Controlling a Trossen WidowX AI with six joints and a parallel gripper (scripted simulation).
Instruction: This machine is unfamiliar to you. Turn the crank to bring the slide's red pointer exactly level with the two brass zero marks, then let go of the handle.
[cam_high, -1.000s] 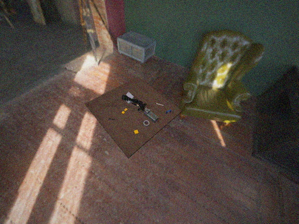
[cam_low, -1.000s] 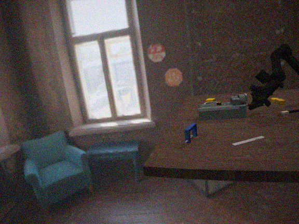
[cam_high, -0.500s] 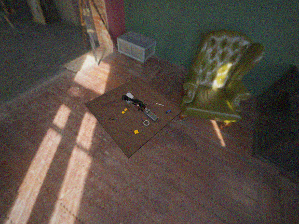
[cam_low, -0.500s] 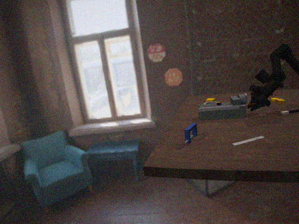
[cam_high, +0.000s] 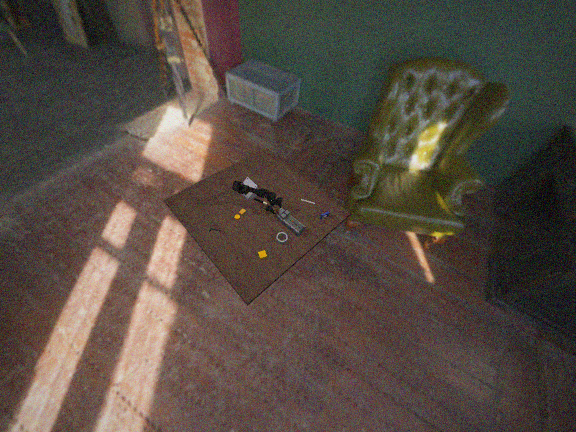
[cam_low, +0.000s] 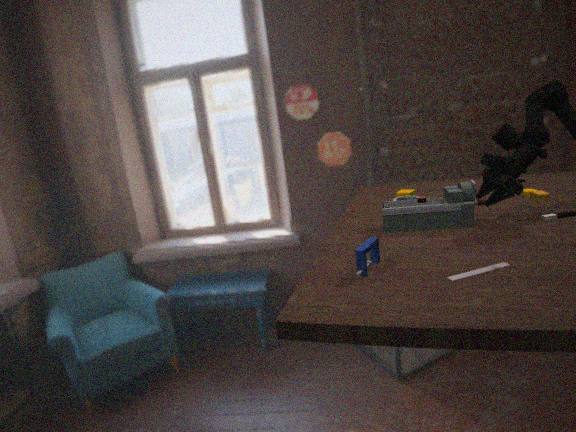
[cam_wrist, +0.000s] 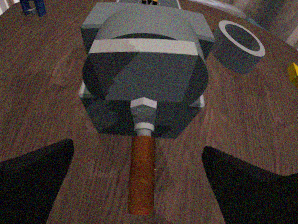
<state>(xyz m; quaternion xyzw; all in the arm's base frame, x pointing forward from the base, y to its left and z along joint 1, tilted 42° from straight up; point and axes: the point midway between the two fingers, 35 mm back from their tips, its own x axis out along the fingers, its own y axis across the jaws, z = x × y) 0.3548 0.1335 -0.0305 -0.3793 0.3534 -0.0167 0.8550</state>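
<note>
Now: the crank handle 1 cm behind my gripper tip and 1 cm to the right of it. Also, from my gripper tip: yellow block: 27 cm ahead, 35 cm to the right, 5 cm below; then white strip: 2 cm ahead, 36 cm to the left, 6 cm below; then red pointer: 17 cm ahead, 4 cm to the left, 2 cm above.
</note>
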